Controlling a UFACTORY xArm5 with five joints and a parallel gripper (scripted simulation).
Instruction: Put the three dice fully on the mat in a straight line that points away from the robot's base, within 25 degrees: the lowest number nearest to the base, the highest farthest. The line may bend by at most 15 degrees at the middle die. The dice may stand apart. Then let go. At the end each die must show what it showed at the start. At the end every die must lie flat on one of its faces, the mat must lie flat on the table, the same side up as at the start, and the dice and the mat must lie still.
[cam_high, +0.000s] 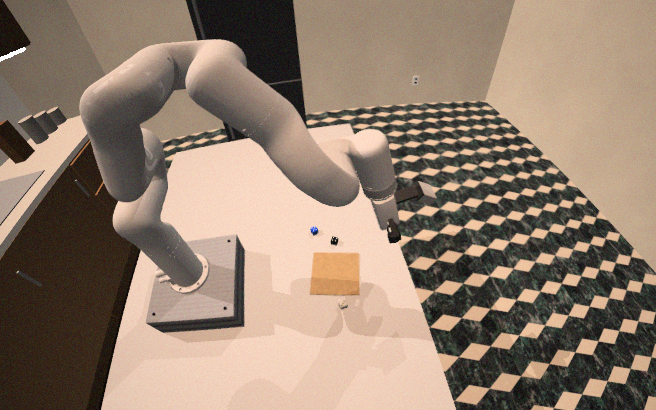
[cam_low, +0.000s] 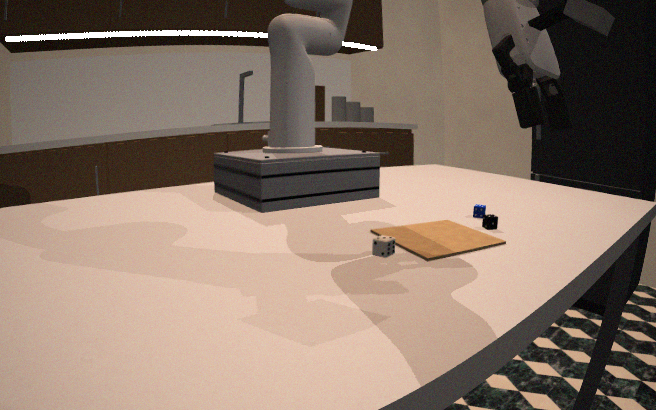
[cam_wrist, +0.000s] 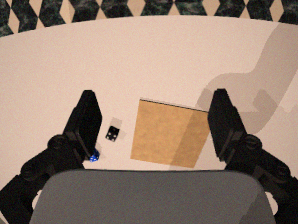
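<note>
Right now the white die is 17 cm behind my hand, 9 cm to the right of it and 16 cm below it. The rest, counted from my hand: black die 11 cm behind, 11 cm to the left, 16 cm below; then blue die 16 cm behind, 18 cm to the left, 16 cm below; then tan mat 15 cm behind, 1 cm to the left, 17 cm below.
</note>
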